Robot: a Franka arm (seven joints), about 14 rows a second.
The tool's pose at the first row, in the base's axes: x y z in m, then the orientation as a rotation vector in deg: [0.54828, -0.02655, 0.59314, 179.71, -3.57, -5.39]
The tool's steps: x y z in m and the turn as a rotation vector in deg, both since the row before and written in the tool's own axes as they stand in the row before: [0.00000, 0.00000, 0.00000, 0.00, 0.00, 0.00]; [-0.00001, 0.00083, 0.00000, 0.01, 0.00, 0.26]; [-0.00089, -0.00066, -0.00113, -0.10, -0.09, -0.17]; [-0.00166, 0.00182, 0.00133, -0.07, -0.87, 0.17]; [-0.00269, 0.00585, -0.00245, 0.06, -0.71, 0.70]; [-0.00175, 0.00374, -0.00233, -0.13, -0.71, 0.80]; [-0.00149, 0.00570, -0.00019, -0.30, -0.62, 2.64]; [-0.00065, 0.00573, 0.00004, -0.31, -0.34, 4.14]
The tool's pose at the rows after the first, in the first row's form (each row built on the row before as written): [0.54828, -0.02655, 0.59314, 179.71, -3.57, -5.39]; [0.54824, -0.02738, 0.59314, 179.70, -3.98, -5.39]; [0.54745, -0.02668, 0.59432, 179.61, -3.71, -5.53]; [0.54564, -0.02843, 0.59311, 179.50, -3.97, -6.89]; [0.54289, -0.03415, 0.59580, 179.48, -5.07, -8.00]; [0.54115, -0.03778, 0.59830, 179.24, -6.31, -9.11]; [0.53929, -0.04336, 0.59870, 178.59, -10.39, -10.06]; [0.53799, -0.04898, 0.59885, 177.55, -16.76, -10.53]
